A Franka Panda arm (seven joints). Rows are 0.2 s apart.
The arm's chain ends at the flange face. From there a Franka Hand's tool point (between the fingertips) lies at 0.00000 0.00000 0.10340 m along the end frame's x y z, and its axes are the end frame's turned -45 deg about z.
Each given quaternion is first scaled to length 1.
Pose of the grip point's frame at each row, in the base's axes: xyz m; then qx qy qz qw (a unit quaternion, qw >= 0):
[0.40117 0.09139 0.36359 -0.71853 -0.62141 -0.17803 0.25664]
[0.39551 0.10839 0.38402 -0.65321 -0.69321 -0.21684 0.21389]
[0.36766 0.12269 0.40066 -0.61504 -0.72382 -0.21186 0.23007]
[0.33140 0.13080 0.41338 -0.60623 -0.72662 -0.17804 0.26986]
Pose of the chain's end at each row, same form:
[0.40770 0.03038 0.44681 -0.90164 -0.29914 -0.06627 0.30523]
[0.39688 0.04841 0.46824 -0.86877 -0.39047 -0.11848 0.28059]
[0.37515 0.06172 0.48383 -0.84521 -0.43336 -0.10769 0.29363]
[0.34963 0.07022 0.49517 -0.83814 -0.43931 -0.06122 0.31745]

